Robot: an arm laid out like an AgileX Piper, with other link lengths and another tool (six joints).
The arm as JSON. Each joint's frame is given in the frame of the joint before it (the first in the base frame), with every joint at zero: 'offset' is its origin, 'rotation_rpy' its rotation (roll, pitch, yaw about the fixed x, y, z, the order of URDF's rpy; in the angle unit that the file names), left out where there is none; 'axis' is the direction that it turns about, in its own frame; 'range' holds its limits. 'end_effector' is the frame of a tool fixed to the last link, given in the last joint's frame.
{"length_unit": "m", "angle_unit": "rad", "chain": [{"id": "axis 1", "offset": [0.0, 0.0, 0.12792], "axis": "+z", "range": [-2.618, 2.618]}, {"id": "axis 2", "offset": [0.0, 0.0, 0.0], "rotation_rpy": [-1.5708, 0.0, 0.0], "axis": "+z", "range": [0.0, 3.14]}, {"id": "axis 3", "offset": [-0.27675, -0.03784, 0.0], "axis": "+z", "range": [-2.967, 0.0]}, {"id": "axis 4", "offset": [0.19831, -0.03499, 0.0], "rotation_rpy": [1.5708, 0.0, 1.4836], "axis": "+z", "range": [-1.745, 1.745]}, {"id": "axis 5", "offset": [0.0, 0.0, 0.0], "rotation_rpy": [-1.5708, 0.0, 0.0], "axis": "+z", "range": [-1.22, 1.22]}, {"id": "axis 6", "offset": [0.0, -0.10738, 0.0], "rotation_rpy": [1.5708, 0.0, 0.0], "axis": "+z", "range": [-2.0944, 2.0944]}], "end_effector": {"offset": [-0.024, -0.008, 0.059], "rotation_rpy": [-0.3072, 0.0, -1.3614]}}
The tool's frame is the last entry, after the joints.
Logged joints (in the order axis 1, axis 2, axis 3, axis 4, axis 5, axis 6), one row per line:
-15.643, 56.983, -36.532, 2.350, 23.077, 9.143
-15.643, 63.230, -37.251, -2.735, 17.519, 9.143
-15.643, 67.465, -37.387, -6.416, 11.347, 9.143
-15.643, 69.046, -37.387, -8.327, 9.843, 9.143
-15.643, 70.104, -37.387, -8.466, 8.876, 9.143
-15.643, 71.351, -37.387, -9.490, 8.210, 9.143
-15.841, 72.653, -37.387, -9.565, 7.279, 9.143
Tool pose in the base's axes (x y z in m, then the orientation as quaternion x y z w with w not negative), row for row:
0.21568, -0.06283, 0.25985, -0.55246, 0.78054, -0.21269, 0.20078
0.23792, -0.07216, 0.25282, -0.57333, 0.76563, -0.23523, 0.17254
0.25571, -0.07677, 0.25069, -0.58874, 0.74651, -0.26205, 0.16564
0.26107, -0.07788, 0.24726, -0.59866, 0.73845, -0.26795, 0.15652
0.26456, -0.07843, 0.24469, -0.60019, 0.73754, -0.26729, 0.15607
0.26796, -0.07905, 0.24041, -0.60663, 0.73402, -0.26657, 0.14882
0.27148, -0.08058, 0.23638, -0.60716, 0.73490, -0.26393, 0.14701
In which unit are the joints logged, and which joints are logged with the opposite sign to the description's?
The joints are logged in degrees. Opposite sign: axis 6.
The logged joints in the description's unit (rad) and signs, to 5 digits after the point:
-0.27302, 0.99454, -0.63760, 0.04102, 0.40277, -0.15958
-0.27302, 1.10357, -0.65015, -0.04773, 0.30576, -0.15958
-0.27302, 1.17749, -0.65253, -0.11198, 0.19804, -0.15958
-0.27302, 1.20508, -0.65253, -0.14533, 0.17179, -0.15958
-0.27302, 1.22355, -0.65253, -0.14776, 0.15492, -0.15958
-0.27302, 1.24531, -0.65253, -0.16563, 0.14329, -0.15958
-0.27648, 1.26803, -0.65253, -0.16694, 0.12704, -0.15958

